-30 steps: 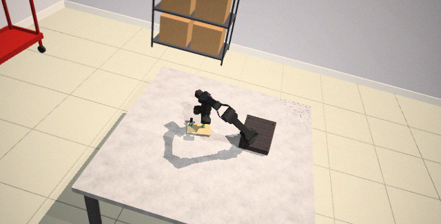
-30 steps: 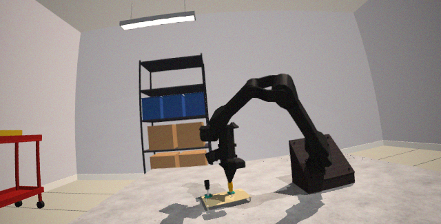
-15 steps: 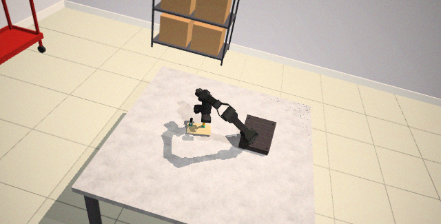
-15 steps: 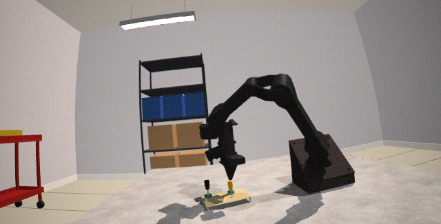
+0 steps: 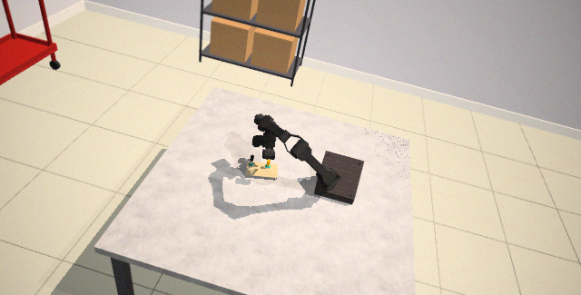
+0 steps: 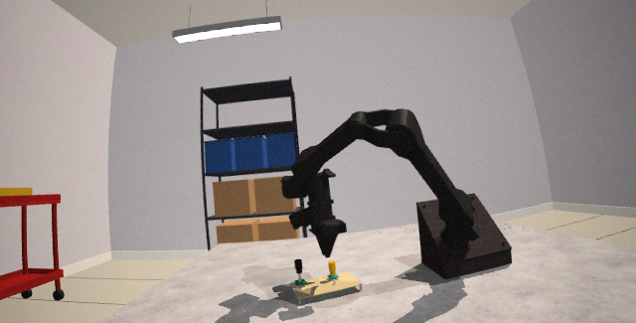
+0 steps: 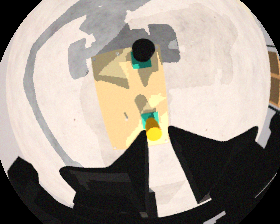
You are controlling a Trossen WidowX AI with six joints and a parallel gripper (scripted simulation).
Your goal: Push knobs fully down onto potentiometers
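The orange knob lies 40 mm below my gripper tip and 10 mm behind it. Round my gripper tip: black knob (70 mm ahead, 20 mm to the left, 10 mm below).
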